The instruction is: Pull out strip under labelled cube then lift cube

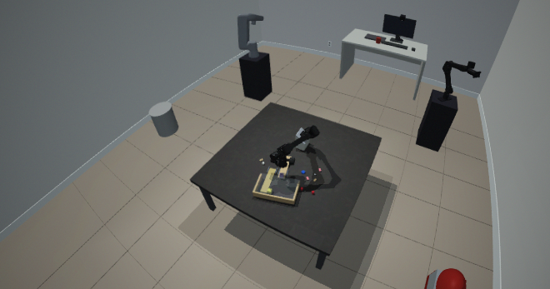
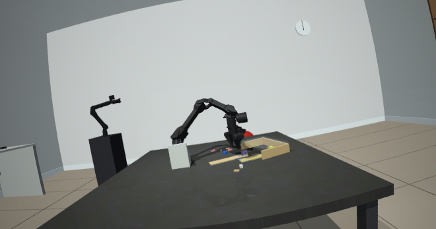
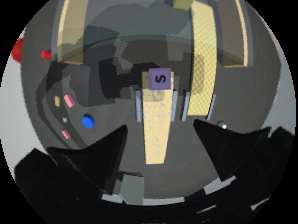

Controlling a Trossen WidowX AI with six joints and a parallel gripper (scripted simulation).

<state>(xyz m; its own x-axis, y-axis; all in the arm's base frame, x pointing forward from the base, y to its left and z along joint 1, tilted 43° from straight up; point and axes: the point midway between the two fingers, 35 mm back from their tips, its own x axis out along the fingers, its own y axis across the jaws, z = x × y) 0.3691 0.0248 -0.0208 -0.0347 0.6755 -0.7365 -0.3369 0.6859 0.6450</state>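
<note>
Now: the labelled cube 50 mm ahead of my gripper tip, 10 mm to the left of it and 40 mm below it. Also, from my gripper tip: blue piece (70 mm behind, 150 mm to the left, 60 mm below); then tan bit (30 mm behind, 240 mm to the right, 60 mm below).
</note>
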